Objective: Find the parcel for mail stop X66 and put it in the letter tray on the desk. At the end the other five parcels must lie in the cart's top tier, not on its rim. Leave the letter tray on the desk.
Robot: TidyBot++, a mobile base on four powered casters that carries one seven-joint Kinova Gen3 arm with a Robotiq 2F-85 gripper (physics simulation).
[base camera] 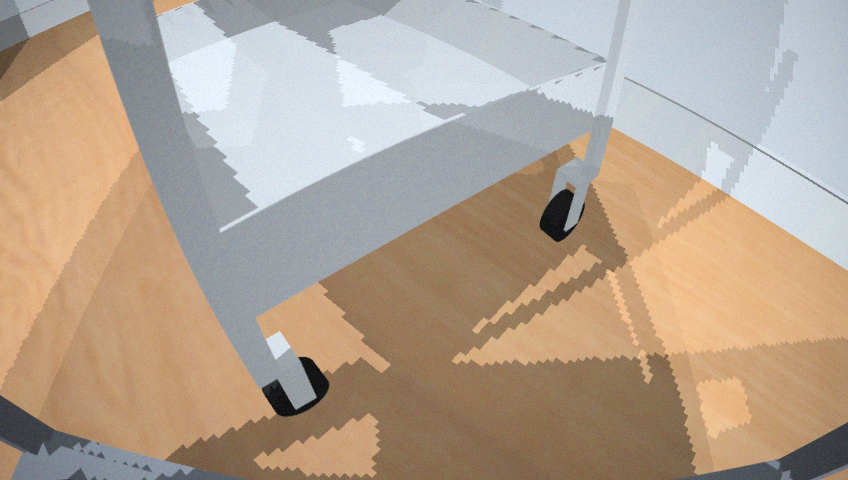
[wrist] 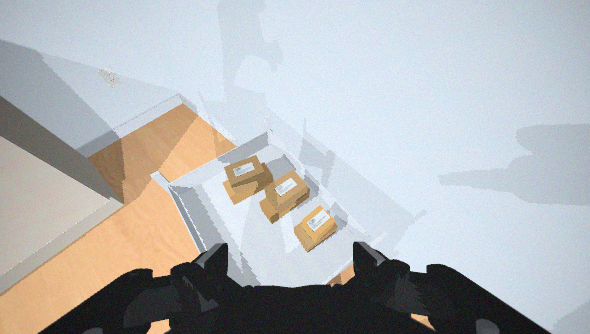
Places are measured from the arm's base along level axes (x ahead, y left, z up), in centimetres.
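Where they show: gripper, fingertip midpoint: [wrist: 291,256].
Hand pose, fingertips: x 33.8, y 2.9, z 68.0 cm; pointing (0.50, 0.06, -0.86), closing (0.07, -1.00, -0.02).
Note:
After its pixels a point has its place.
My gripper [wrist: 291,256] {x 33.8, y 2.9, z 68.0 cm} is open, with nothing between its fingers, above the near part of the cart. In the wrist view brown parcels lie in three stacks in the top tier of the white cart [base camera: 380,190] {x 30.2, y 2.4, z -22.3 cm} [wrist: 215,250]. The left stack has a labelled upper parcel [wrist: 244,170] {x 59.9, y 17.1, z 36.8 cm} on a lower one [wrist: 239,192] {x 55.9, y 18.6, z 32.0 cm}. The middle stack has a labelled parcel [wrist: 287,189] {x 55.0, y 5.6, z 36.8 cm} on top of another [wrist: 271,210] {x 51.4, y 9.5, z 31.8 cm}. The right stack has a smaller labelled parcel [wrist: 318,222] {x 47.3, y -1.9, z 36.6 cm} over another [wrist: 306,240] {x 44.5, y 0.4, z 31.6 cm}. The label writing is too small to read. The letter tray does not show in either view.
A pale flat top [wrist: 50,210] {x 61.9, y 114.9, z -8.8 cm}, perhaps the desk, is at the left of the wrist view. White walls [base camera: 714,71] {x 60.1, y -36.4, z -24.4 cm} [wrist: 425,75] {x 71.8, y -21.8, z 57.5 cm} stand behind and beside the cart. In the base camera view the cart's legs end in black casters [base camera: 315,380] {x 25.1, y 7.5, z -35.8 cm} [base camera: 553,217] {x 42.8, y -12.0, z -35.9 cm} on the wood floor [base camera: 416,333] {x 32.2, y 0.4, z -39.6 cm}.

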